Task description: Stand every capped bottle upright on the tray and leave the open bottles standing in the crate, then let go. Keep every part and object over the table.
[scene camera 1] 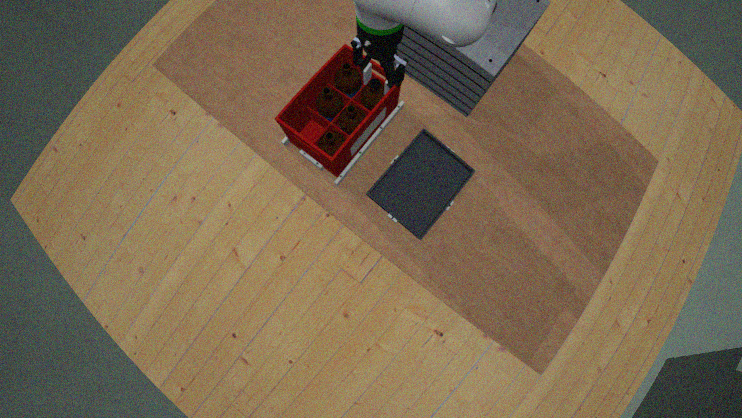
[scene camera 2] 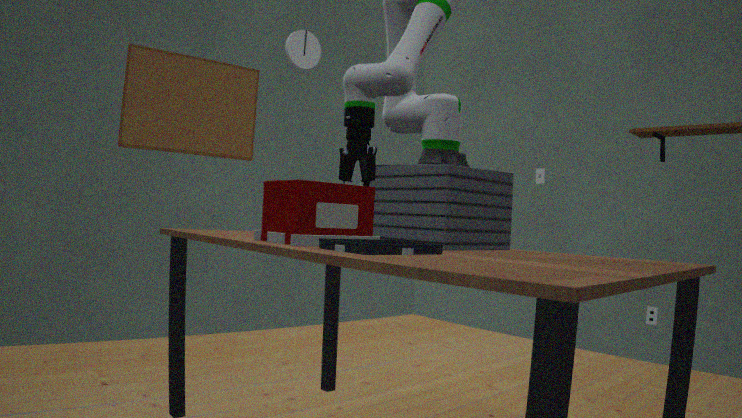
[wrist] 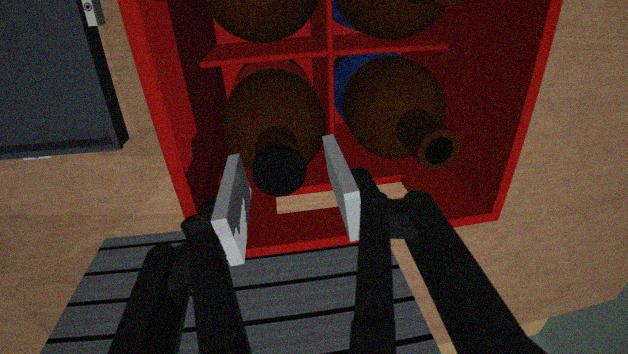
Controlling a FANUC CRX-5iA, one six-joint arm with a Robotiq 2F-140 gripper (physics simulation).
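Places are measured from the arm's base along level axes (x ahead, y left, z up), in millimetres.
Where they show: gripper, fingertip midpoint: (scene camera 1: 377,85) (wrist: 285,164).
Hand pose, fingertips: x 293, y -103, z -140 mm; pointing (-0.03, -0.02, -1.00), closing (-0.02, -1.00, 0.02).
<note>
Each offset is from my fingertips to the top centre of the thing. "*": to the spot under its first point.
The red crate @(54 mm up, 103 mm ahead, 52 mm right) (scene camera 1: 306,146) (scene camera 2: 290,207) (wrist: 523,125) holds several upright brown bottles; one end compartment is empty. A bottle with a black cap @(42 mm up, 19 mm ahead, 2 mm left) (scene camera 1: 371,94) (wrist: 274,110) stands in the corner compartment nearest the grey base. Beside it stands an open bottle @(42 mm up, 10 mm ahead, 88 mm right) (scene camera 1: 346,78) (wrist: 395,102), its mouth showing in the wrist view. The tops of the other bottles @(42 mm up, 97 mm ahead, 93 mm right) (scene camera 1: 328,102) @(42 mm up, 111 mm ahead, 12 mm right) (scene camera 1: 351,118) @(42 mm up, 198 mm ahead, 20 mm right) (scene camera 1: 330,141) are too small or cut off to tell. My gripper (scene camera 1: 378,80) (scene camera 2: 356,182) (wrist: 285,164) is part open and empty, pointing down above the capped bottle, one pad either side of the cap in the wrist view. The dark tray @(95 mm down, 146 mm ahead, 229 mm left) (scene camera 1: 420,184) (scene camera 2: 384,246) (wrist: 45,75) bears no bottle.
The grey slatted base (scene camera 1: 441,72) (scene camera 2: 446,207) (wrist: 300,285) of the arm stands close to the crate's end. White strips @(* 92 mm down, 127 mm ahead, 49 mm left) (scene camera 1: 369,143) lie along the crate's foot, between crate and tray. The crate's walls and red dividers @(* 27 mm down, 45 mm ahead, 44 mm right) (wrist: 330,75) surround the bottles.
</note>
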